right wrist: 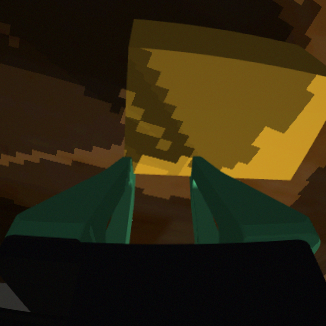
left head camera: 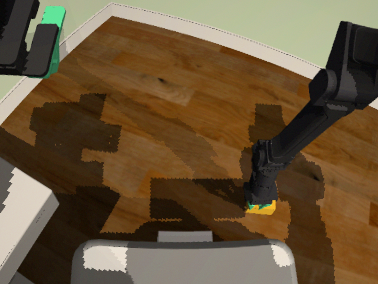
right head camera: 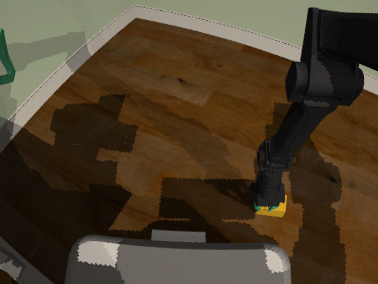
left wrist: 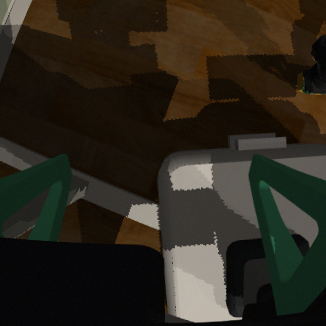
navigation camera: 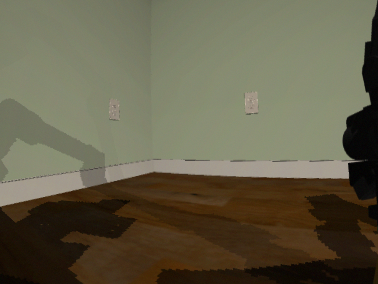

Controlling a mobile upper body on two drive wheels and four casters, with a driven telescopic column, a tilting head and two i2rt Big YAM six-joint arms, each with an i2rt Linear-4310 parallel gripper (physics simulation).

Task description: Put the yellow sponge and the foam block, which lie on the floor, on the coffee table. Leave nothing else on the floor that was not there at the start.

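Frame: origin at the left arm's base, x ahead, y left, z up, level; millimetres.
Where they show: left gripper, between the fingertips: (left head camera: 19,64) (left wrist: 159,164); right gripper, between the fingertips: (right wrist: 162,163) (left head camera: 254,208) (right head camera: 263,210) (left wrist: 306,89).
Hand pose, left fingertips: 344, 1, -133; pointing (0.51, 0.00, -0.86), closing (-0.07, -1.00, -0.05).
After its pixels a point has its place, as x, y, z.
The yellow sponge (left head camera: 261,208) lies on the wooden floor just ahead of my base, and it also shows in the right head view (right head camera: 272,209) @(474, -484, -763). My right gripper (left head camera: 259,205) @(499, -469, -820) points straight down onto it. In the right wrist view its green fingers (right wrist: 162,160) @(499, -469, -820) stand close together, with their tips over the sponge's near left corner (right wrist: 220,113) @(532, -493, -812). The sponge reaches well past the right finger, so it is not clamped between them. My left gripper (left wrist: 159,164) @(344, 1, -133) (left head camera: 42,58) @(344, 1, -133) is open and empty, raised at the far left. The foam block is not in view.
A white table corner (left head camera: 20,211) @(175, -53, -137) stands at the lower left. My grey base (left head camera: 180,262) @(266, -210, -597) fills the bottom edge. Green walls with a white baseboard (navigation camera: 244,168) @(1425, -427, -811) close the room's corner ahead. Two wall sockets (navigation camera: 251,102) @(1412, -477, -456) sit on the walls.
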